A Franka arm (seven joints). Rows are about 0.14 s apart.
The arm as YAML. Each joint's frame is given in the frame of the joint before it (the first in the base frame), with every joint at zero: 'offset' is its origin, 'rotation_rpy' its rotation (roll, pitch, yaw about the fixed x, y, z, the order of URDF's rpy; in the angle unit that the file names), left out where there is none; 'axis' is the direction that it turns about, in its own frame. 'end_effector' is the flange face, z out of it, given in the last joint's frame.
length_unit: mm
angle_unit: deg
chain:
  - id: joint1
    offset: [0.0, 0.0, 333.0]
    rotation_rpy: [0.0, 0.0, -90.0]
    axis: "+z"
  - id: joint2
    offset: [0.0, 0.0, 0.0]
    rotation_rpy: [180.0, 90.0, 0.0]
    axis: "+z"
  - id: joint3
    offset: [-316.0, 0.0, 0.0]
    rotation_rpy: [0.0, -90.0, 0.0]
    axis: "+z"
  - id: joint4
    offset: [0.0, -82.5, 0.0]
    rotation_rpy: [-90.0, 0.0, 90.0]
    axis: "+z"
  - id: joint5
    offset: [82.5, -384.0, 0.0]
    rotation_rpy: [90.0, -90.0, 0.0]
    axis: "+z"
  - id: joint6
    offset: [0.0, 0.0, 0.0]
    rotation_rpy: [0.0, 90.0, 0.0]
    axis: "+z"
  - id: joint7
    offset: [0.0, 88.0, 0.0]
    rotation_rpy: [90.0, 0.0, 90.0]
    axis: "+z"
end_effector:
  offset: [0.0, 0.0, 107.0]
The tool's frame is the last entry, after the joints.
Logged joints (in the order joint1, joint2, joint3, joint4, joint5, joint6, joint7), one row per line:
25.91 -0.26 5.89 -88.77 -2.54 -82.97 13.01
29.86 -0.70 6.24 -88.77 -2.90 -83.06 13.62
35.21 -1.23 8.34 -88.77 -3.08 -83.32 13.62
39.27 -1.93 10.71 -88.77 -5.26 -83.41 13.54
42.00 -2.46 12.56 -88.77 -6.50 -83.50 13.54
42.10 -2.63 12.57 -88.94 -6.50 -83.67 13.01
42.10 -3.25 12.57 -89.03 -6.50 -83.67 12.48
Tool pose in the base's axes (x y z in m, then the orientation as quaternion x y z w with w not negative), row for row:
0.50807 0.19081 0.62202 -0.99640 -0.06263 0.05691 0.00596
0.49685 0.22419 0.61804 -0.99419 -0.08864 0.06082 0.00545
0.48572 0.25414 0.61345 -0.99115 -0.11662 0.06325 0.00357
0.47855 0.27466 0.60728 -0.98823 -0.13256 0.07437 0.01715
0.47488 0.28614 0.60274 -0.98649 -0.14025 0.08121 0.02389
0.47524 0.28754 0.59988 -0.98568 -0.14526 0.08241 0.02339
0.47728 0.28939 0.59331 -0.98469 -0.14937 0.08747 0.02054
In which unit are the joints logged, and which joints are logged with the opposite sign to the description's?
The joints are logged in degrees. Opposite sign: joint2, joint3, joint5, joint6.
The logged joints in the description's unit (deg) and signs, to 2 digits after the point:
25.91 0.26 -5.89 -88.77 2.54 82.97 13.01
29.86 0.70 -6.24 -88.77 2.90 83.06 13.62
35.21 1.23 -8.34 -88.77 3.08 83.32 13.62
39.27 1.93 -10.71 -88.77 5.26 83.41 13.54
42.00 2.46 -12.56 -88.77 6.50 83.50 13.54
42.10 2.63 -12.57 -88.94 6.50 83.67 13.01
42.10 3.25 -12.57 -89.03 6.50 83.67 12.48

